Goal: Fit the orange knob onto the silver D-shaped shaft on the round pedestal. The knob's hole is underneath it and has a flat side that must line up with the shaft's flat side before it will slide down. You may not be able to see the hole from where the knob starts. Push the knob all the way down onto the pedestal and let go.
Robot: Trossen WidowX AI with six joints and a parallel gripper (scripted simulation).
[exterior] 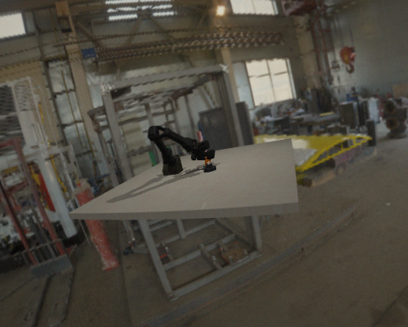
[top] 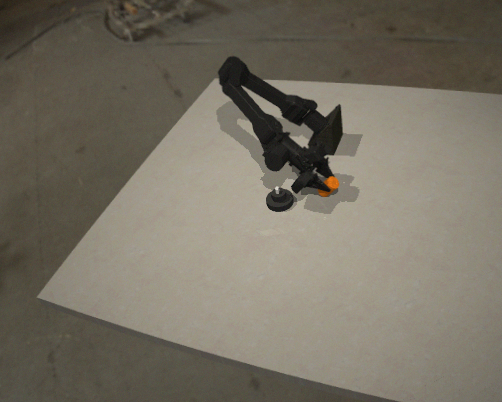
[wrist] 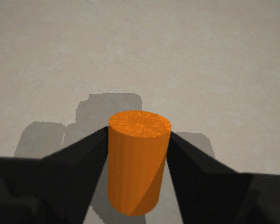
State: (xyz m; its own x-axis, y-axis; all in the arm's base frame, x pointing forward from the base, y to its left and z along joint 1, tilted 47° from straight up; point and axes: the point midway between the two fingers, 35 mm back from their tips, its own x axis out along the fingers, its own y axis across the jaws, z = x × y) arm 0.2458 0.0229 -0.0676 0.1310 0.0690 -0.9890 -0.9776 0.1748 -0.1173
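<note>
Now: gripper tip 10 mm to the left of the orange knob. From my gripper tip the other things lie so: round pedestal: 50 mm ahead, 160 mm to the right, 10 mm below.
</note>
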